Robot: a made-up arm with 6 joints. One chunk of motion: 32 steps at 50 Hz.
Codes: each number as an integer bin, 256 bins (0 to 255) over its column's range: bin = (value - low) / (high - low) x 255, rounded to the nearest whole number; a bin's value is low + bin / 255 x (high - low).
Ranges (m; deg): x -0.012..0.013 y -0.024..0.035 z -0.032..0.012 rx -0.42..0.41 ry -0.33..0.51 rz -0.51..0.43
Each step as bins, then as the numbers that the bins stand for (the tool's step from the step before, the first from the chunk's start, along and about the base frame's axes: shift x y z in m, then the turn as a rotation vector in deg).
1 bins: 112 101 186 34 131 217
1 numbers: -0.00102 -0.00063 0.00009 -0.309 0.102 0.290
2 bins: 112 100 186 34 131 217
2 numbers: -0.00102 -0.00086 0.00009 -0.309 0.102 0.290
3 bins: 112 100 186 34 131 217
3 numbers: -0.00102 -0.00086 0.00009 -0.309 0.102 0.290
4 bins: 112 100 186 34 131 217
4 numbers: -0.00102 -0.00086 0.00009 -0.309 0.102 0.290
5 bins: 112 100 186 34 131 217
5 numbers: -0.00102 -0.00086 0.00009 -0.309 0.102 0.290
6 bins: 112 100 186 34 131 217
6 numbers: -0.00102 -0.00086 0.00009 -0.309 0.102 0.290
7 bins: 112 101 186 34 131 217
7 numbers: -0.00102 -0.00063 0.00009 -0.309 0.102 0.290
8 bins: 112 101 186 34 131 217
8 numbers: -0.00102 -0.00063 0.00009 -0.309 0.102 0.290
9 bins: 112 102 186 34 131 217
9 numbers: -0.00102 -0.00040 0.00009 -0.309 0.102 0.290
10 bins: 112 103 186 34 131 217
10 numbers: -0.00102 -0.00017 0.00009 -0.309 0.102 0.290
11 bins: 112 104 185 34 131 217
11 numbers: -0.00102 0.00006 -0.00008 -0.309 0.102 0.290
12 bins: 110 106 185 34 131 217
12 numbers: -0.00122 0.00053 -0.00008 -0.309 0.102 0.290
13 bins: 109 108 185 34 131 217
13 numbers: -0.00131 0.00099 -0.00008 -0.309 0.102 0.290
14 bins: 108 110 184 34 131 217
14 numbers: -0.00141 0.00145 -0.00025 -0.309 0.102 0.290
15 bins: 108 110 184 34 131 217
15 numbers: -0.00141 0.00145 -0.00025 -0.309 0.102 0.290
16 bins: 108 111 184 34 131 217
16 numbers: -0.00141 0.00168 -0.00025 -0.309 0.102 0.290
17 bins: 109 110 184 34 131 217
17 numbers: -0.00131 0.00145 -0.00025 -0.309 0.102 0.290
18 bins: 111 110 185 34 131 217
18 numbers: -0.00112 0.00145 -0.00008 -0.309 0.102 0.290
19 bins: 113 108 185 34 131 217
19 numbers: -0.00092 0.00099 -0.00008 -0.309 0.102 0.290
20 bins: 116 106 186 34 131 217
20 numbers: -0.00063 0.00053 0.00009 -0.309 0.102 0.290
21 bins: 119 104 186 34 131 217
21 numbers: -0.00033 0.00006 0.00009 -0.309 0.102 0.290
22 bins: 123 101 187 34 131 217
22 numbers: 0.00006 -0.00063 0.00027 -0.309 0.102 0.290
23 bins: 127 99 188 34 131 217
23 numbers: 0.00045 -0.00109 0.00044 -0.309 0.102 0.290
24 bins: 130 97 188 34 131 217
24 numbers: 0.00075 -0.00156 0.00044 -0.309 0.102 0.290
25 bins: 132 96 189 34 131 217
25 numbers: 0.00094 -0.00179 0.00061 -0.309 0.102 0.290
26 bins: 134 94 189 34 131 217
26 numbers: 0.00114 -0.00225 0.00061 -0.309 0.102 0.290
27 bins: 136 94 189 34 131 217
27 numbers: 0.00133 -0.00225 0.00061 -0.309 0.102 0.290
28 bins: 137 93 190 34 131 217
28 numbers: 0.00143 -0.00248 0.00078 -0.309 0.102 0.290
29 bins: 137 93 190 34 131 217
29 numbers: 0.00143 -0.00248 0.00078 -0.309 0.102 0.290
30 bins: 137 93 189 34 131 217
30 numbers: 0.00143 -0.00248 0.00061 -0.309 0.102 0.290
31 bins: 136 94 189 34 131 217
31 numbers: 0.00133 -0.00225 0.00061 -0.309 0.102 0.290
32 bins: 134 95 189 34 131 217
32 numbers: 0.00114 -0.00202 0.00061 -0.309 0.102 0.290
